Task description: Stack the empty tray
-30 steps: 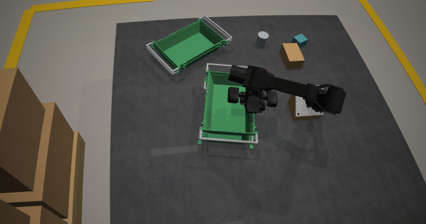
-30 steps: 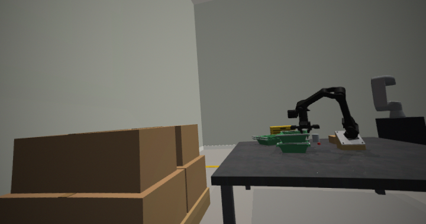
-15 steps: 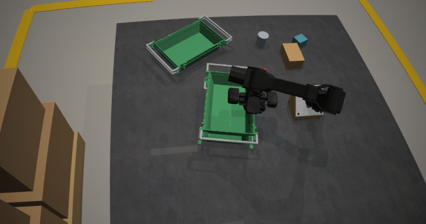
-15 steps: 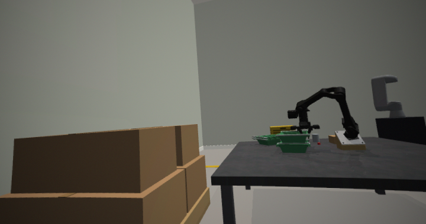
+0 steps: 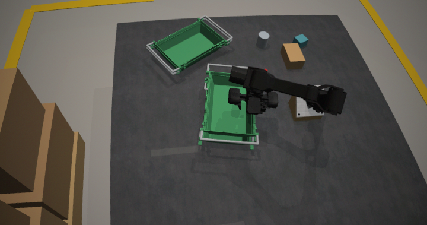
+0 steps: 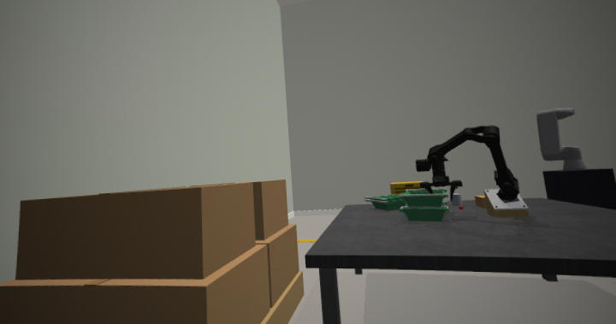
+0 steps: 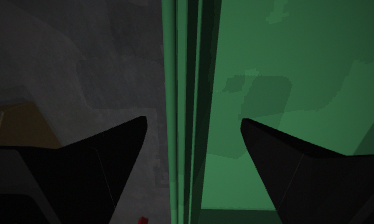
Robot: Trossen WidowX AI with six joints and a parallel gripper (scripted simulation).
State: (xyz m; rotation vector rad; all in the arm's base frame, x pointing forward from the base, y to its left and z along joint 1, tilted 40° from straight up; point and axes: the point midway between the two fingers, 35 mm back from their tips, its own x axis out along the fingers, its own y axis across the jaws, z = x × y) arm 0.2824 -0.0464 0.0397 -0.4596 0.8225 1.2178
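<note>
Right now my gripper tip is 8 cm short of the green tray, 3 cm to the left of it and 3 cm below it. Also, from my gripper tip: grey cylinder 41 cm to the right, 22 cm behind, 4 cm below; then tan box 33 cm behind, 29 cm to the right, 5 cm below; then red block 23 cm to the right, 17 cm behind, 7 cm below.
</note>
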